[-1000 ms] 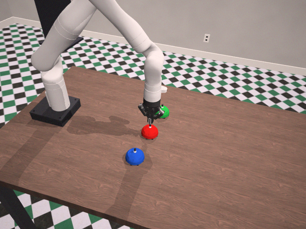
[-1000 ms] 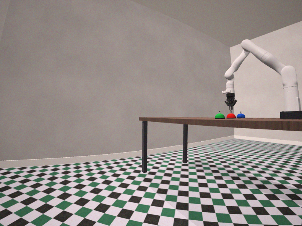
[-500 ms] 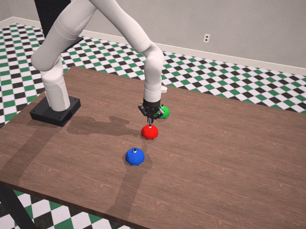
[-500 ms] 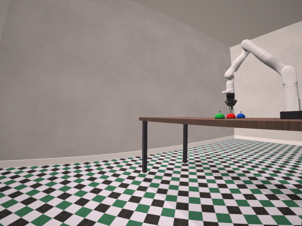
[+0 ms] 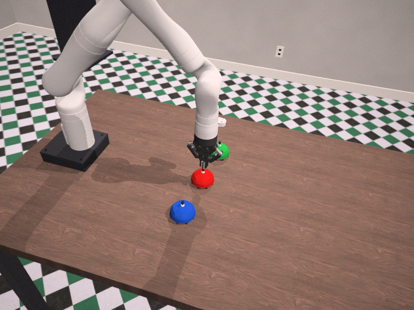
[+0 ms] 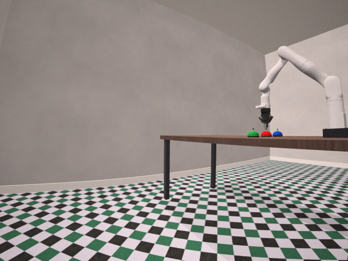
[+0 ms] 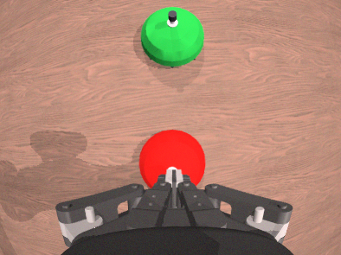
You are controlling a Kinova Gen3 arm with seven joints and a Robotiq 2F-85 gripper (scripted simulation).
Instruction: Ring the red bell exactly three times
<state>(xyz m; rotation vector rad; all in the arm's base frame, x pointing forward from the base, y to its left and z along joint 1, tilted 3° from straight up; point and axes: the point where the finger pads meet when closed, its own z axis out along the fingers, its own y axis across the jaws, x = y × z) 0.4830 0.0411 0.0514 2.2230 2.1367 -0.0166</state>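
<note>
The red bell is 5 cm below my hand. From my hand the other things lie so: green bell: 16 cm to the left, 5 cm below, 1 cm ahead; then blue bell: 16 cm to the right, 5 cm below, 1 cm behind.
</note>
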